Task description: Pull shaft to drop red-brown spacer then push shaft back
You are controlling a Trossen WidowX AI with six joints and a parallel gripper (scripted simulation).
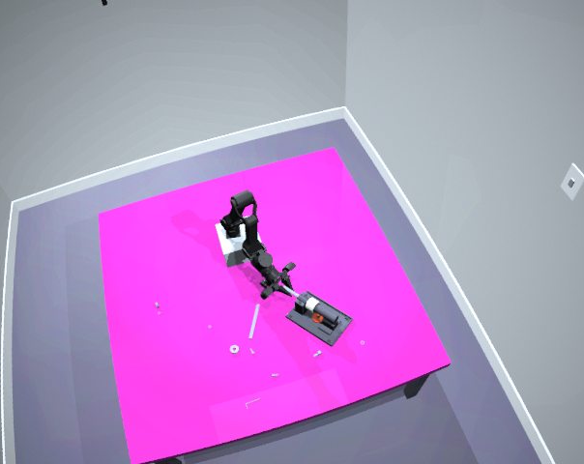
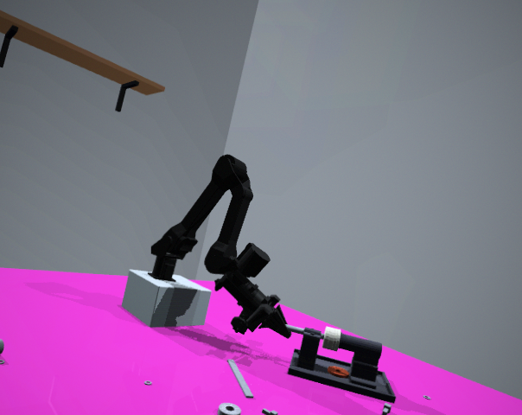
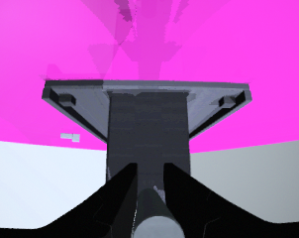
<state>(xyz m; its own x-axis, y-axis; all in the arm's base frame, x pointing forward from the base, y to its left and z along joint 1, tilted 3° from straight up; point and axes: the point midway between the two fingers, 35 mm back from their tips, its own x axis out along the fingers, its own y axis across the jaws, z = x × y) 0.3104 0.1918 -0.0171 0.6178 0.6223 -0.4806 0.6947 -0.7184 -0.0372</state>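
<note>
The white spacer lies 70 mm to the left of my gripper tip, 70 mm ahead of it and 20 mm above it. From my gripper tip the other things lie so: grey flat bar 170 mm to the right, 60 mm below, 60 mm ahead; grey shaft 20 mm to the left, 20 mm ahead, 20 mm above; red-brown spacer 90 mm to the left, 90 mm ahead, 50 mm below.
</note>
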